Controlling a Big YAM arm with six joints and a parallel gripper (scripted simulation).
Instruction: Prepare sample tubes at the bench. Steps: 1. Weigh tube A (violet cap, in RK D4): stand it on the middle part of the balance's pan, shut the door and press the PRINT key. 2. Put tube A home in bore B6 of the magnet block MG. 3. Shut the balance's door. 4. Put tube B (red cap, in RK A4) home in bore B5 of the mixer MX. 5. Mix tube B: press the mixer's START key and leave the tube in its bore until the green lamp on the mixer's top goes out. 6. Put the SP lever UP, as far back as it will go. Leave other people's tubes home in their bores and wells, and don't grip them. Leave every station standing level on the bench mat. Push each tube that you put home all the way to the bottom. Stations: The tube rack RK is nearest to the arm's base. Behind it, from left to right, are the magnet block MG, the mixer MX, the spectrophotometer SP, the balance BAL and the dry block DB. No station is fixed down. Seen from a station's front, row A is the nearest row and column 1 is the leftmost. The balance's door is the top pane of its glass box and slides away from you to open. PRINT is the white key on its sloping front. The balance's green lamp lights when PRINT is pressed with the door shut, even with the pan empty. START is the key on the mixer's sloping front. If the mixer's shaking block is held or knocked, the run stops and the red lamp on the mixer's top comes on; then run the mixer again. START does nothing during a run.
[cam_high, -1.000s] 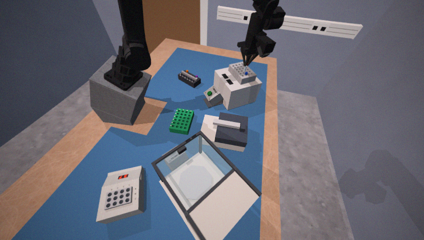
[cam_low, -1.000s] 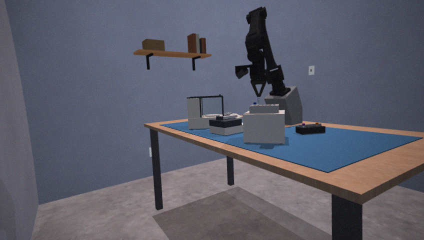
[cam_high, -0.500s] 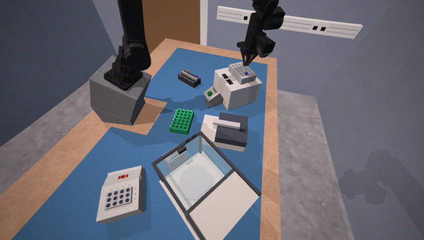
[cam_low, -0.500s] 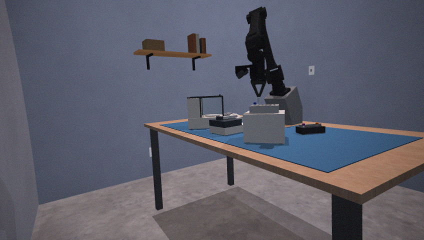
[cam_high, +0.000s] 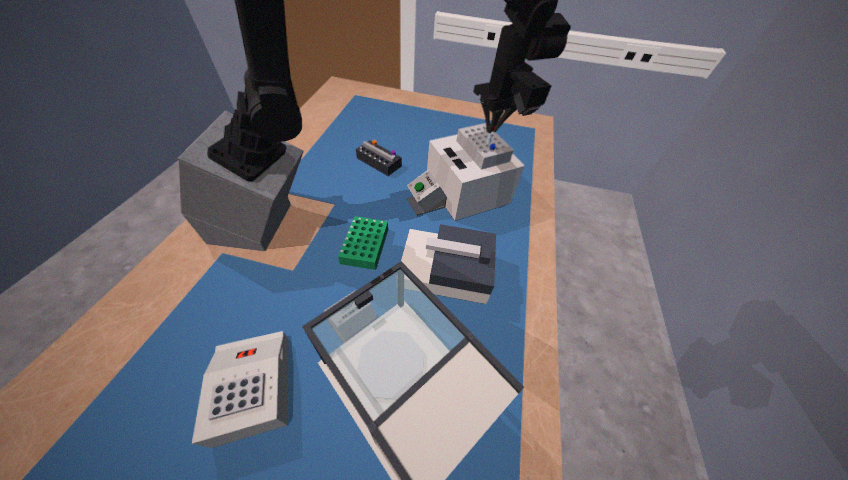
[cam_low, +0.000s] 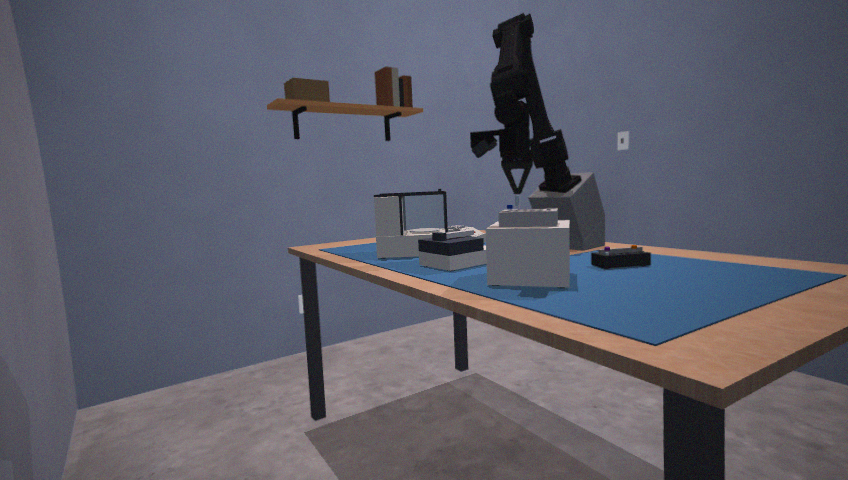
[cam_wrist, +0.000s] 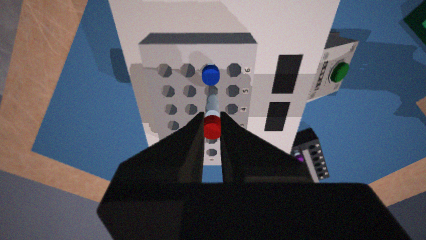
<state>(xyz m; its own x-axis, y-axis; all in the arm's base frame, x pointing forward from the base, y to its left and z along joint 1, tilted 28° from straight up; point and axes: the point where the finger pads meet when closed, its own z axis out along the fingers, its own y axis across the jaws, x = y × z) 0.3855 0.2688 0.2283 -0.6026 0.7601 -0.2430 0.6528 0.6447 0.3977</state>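
Now: hand 6 cm above the blue-capped tube, 1 cm to the left of it and 1 cm short of it. Round my hand: SP lever (27 cm to the right, 13 cm below); grey shaking block (6 cm below, 3 cm to the left, 1 cm behind); green start key (15 cm below, 14 cm behind, 10 cm to the right).
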